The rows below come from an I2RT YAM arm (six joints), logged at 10 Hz.
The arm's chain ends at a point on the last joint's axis. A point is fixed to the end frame.
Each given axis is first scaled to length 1.
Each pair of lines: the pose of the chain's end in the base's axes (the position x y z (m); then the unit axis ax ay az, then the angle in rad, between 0 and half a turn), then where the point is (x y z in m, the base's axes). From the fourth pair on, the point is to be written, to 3 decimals.
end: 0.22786, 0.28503, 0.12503, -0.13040, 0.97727, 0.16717, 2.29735
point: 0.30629 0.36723 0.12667
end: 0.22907, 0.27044, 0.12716, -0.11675, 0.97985, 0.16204, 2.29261
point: 0.30972 0.35046 0.12894
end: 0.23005, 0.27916, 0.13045, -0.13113, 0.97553, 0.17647, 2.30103
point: 0.30774 0.36204 0.13297
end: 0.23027, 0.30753, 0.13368, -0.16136, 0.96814, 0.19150, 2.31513
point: 0.302 0.395 0.136
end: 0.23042, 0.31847, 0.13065, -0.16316, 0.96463, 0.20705, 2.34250
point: 0.301 0.408 0.133
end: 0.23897, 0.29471, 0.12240, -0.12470, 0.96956, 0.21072, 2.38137
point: 0.314 0.380 0.123
